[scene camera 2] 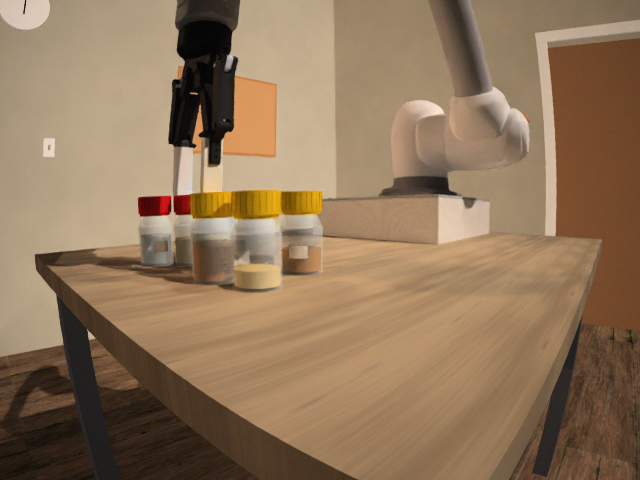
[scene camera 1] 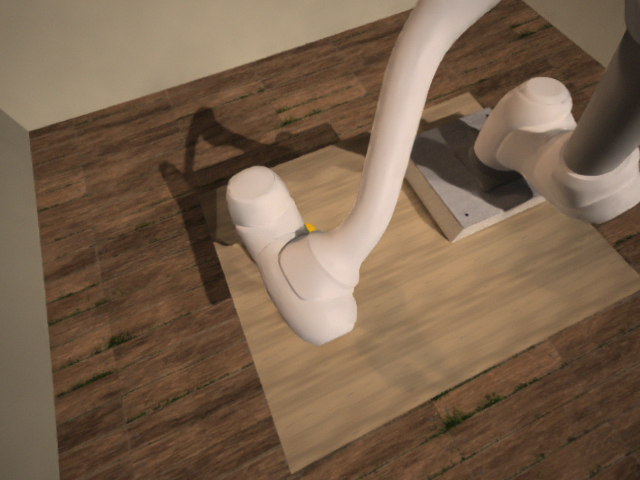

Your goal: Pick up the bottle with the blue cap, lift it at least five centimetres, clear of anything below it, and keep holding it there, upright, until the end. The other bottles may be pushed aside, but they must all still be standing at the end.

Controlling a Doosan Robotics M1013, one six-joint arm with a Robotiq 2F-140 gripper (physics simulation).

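Frame: origin at the arm's base, x ahead, y down, z left, level; millimetres.
Where they show: gripper, between the fingertips: (scene camera 2: pixel 195 193); arm's base, origin of its link: (scene camera 1: pixel 492 163).
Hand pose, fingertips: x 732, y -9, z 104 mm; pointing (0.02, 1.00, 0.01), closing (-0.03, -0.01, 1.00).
Observation:
Things, the pixels of their centre, and the offset from my fingertips. Level surfaces: height alone.
- third yellow-capped bottle, middle of its body: (scene camera 2: pixel 301 231) dx -116, dy +53, dz +73 mm
- wooden table, height of its surface: dy +105 mm
- yellow cap, middle of its body: (scene camera 1: pixel 306 233) dx -103, dy +13, dz -107 mm
The bottle with the blue cap does not show in either view. In the scene camera 2 view several bottles stand upright, close together: a red-capped bottle (scene camera 2: pixel 155 232) at the left, another red-capped bottle (scene camera 2: pixel 182 227) partly hidden, a yellow-capped bottle (scene camera 2: pixel 211 248) with brown contents, a yellow-capped bottle (scene camera 2: pixel 257 253) with pale yellow contents, and a third yellow-capped bottle (scene camera 2: pixel 302 237) at the right. My gripper (scene camera 2: pixel 196 178) is partly open and empty, pointing down. Its pale fingertips reach down behind the caps; their lower ends are hidden. In the scene camera 1 view the arm hides the gripper.
The wooden table (scene camera 1: pixel 465 310) (scene camera 2: pixel 413 335) bears the bottles. The robot's base block (scene camera 1: pixel 454 222) (scene camera 2: pixel 382 219) stands on it, behind and to the right of the bottles in the scene camera 2 view. A bit of a yellow cap (scene camera 1: pixel 310 227) shows beside the arm.

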